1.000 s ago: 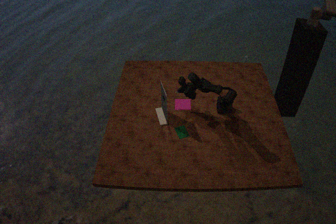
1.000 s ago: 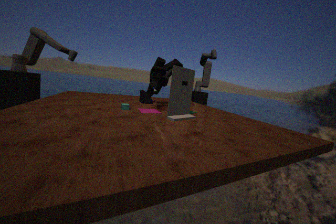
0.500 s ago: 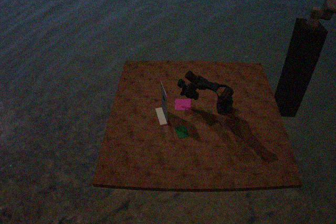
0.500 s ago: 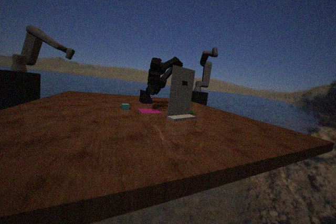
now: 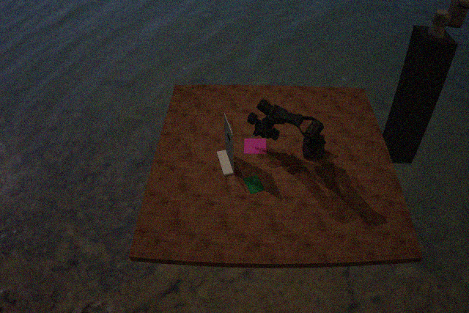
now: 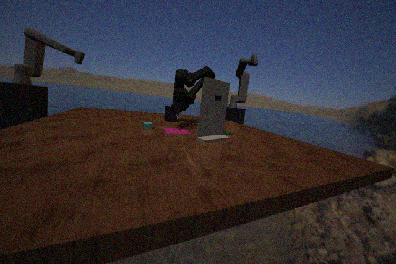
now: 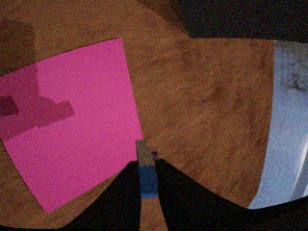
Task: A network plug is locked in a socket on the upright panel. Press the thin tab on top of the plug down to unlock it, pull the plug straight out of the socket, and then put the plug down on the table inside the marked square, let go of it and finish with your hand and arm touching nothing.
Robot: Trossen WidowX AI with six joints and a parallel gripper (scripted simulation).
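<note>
Now: the magenta square 8 cm below my gripper tip and 1 cm behind it. Also, from my gripper tip: grey upright panel 14 cm to the left, 13 cm ahead, 4 cm above; then small teal block 14 cm to the right, 7 cm below, 4 cm behind; then network plug right at my gripper tip.
</note>
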